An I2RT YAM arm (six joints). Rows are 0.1 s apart.
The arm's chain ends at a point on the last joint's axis. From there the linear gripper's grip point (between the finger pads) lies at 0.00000 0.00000 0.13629 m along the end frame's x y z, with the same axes.
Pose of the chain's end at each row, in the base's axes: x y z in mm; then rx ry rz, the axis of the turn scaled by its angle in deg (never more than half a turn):
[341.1 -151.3 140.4 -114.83 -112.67 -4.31]
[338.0 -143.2 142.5 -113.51 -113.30 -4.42]
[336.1 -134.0 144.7 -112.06 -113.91 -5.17]
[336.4 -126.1 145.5 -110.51 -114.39 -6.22]
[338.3 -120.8 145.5 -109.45 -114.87 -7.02]
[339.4 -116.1 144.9 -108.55 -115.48 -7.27]
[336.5 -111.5 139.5 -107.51 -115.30 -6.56]
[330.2 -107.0 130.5 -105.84 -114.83 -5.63]
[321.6 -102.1 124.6 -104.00 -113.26 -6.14]
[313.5 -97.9 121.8 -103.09 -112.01 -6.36]
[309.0 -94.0 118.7 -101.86 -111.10 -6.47]
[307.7 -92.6 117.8 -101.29 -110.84 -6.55]
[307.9 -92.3 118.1 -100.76 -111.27 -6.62]
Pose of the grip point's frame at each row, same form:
[315.0 -114.6 11.8 -114.83 -112.67 -4.31]
[310.9 -105.8 14.3 -113.51 -113.30 -4.42]
[308.7 -95.0 17.0 -112.06 -113.91 -5.17]
[308.7 -85.1 18.5 -110.51 -114.39 -6.22]
[310.7 -78.4 18.9 -109.45 -114.87 -7.02]
[311.5 -73.4 18.5 -108.55 -115.48 -7.27]
[306.3 -68.4 13.8 -107.51 -115.30 -6.56]
[296.3 -62.9 6.1 -105.84 -114.83 -5.63]
[284.4 -54.0 2.6 -104.00 -113.26 -6.14]
[274.3 -47.2 1.5 -103.09 -112.01 -6.36]
[267.5 -41.1 0.1 -101.86 -111.10 -6.47]
[265.4 -38.9 -0.1 -101.29 -110.84 -6.55]
[265.4 -38.7 0.3 -100.76 -111.27 -6.62]

